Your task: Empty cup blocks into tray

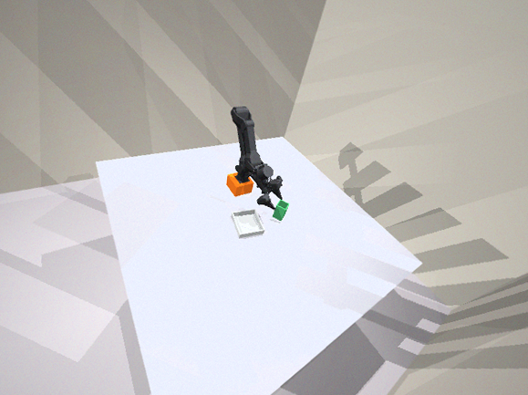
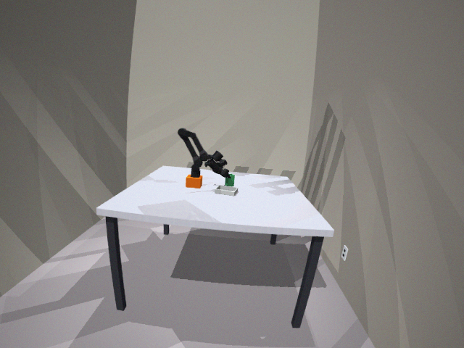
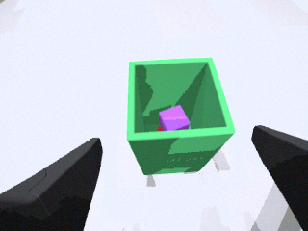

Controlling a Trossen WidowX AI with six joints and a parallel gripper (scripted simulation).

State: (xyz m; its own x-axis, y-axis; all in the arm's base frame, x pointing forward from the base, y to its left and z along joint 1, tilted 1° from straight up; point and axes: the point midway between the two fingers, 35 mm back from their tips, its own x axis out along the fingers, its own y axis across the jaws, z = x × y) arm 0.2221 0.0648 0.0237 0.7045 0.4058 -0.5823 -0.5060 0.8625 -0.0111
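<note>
Now: the purple block 2 cm ahead of my gripper tip, 1 cm to the left of it and 3 cm below it. The rest, counted from my gripper tip: orange block (2 cm ahead, 1 cm to the left, 6 cm below); red block (2 cm ahead, 1 cm to the left, 5 cm below); green square cup (2 cm ahead, 1 cm to the left, 5 cm below).
</note>
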